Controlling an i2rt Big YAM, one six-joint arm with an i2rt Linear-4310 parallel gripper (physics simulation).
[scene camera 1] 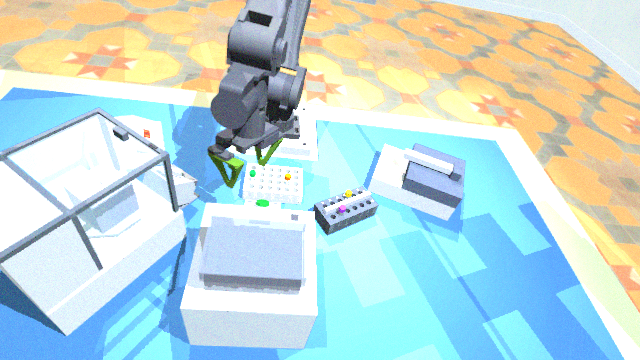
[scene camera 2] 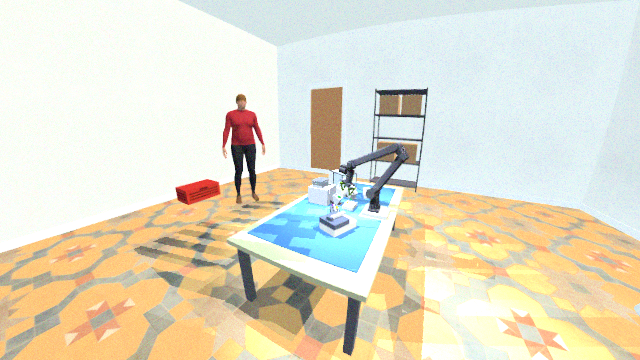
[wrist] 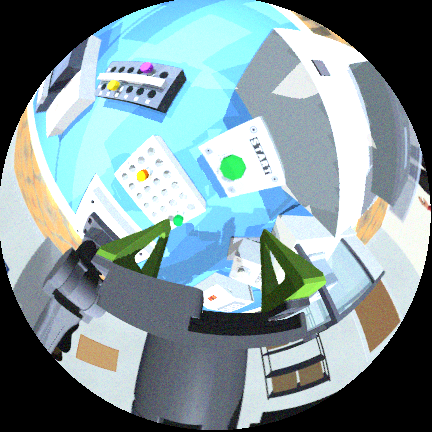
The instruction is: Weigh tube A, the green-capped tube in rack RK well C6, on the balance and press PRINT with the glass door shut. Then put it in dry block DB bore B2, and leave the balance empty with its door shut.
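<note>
The white rack holds a green-capped tube near one corner and an orange-yellow-capped tube; well labels are not readable. My gripper is open and empty, above and beside the rack's green-cap end, with one fingertip near the green cap in the wrist view. The glass-walled balance stands at the left; its door state and PRINT key cannot be made out. A dark grey block with two rows of bores holds yellow- and magenta-capped tubes; its label is not readable.
A large white machine with a grey lid stands in front of the rack. Between them is a START plate with a green button. A white device with a dark top stands right. Small white boxes stand near the balance.
</note>
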